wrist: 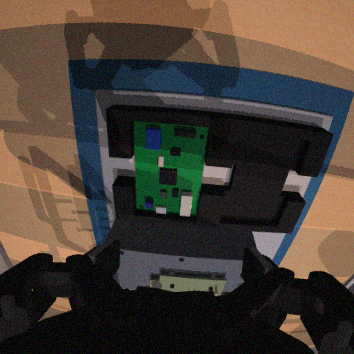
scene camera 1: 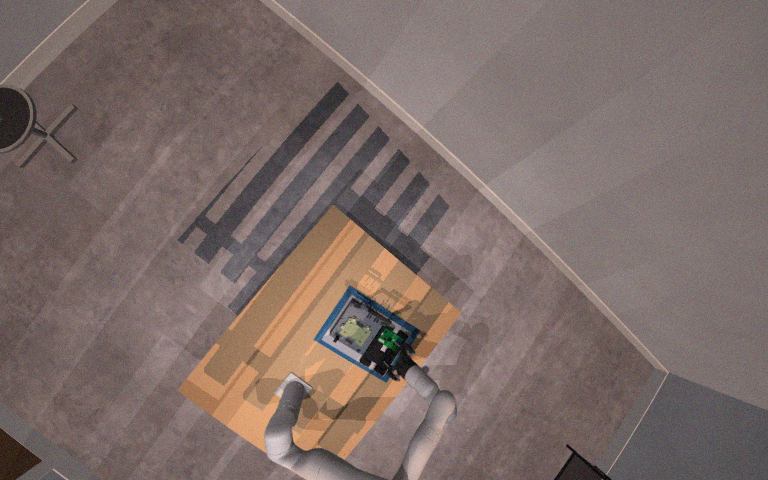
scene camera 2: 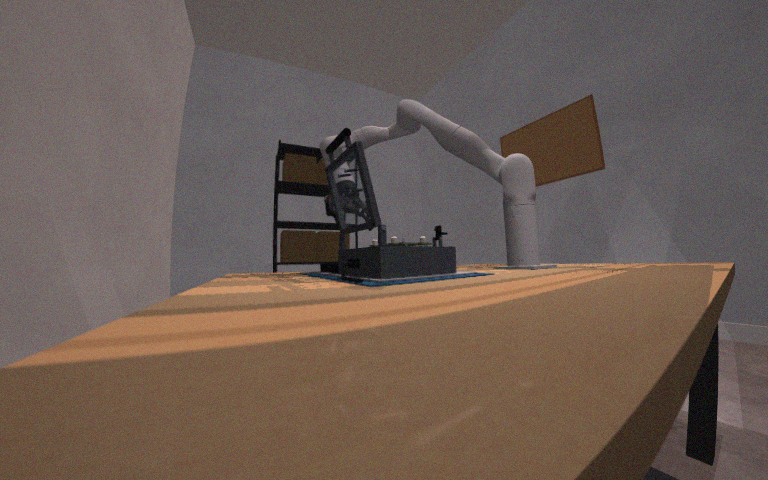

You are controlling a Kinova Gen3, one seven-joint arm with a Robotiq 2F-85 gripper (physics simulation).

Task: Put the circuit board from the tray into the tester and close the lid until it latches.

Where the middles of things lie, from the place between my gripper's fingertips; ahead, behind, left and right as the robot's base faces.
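Positions relative to my hand: green circuit board (wrist: 168, 158) 1 cm to the right, 2 cm ahead, 10 cm below; tester bed (wrist: 172, 282) 17 cm to the left, 1 cm behind, 5 cm below; tester lid (scene camera 2: 349, 181) 16 cm to the left, 11 cm ahead, 6 cm above. Going by their middles, the green circuit board is the nearest to my hand of the things named here.
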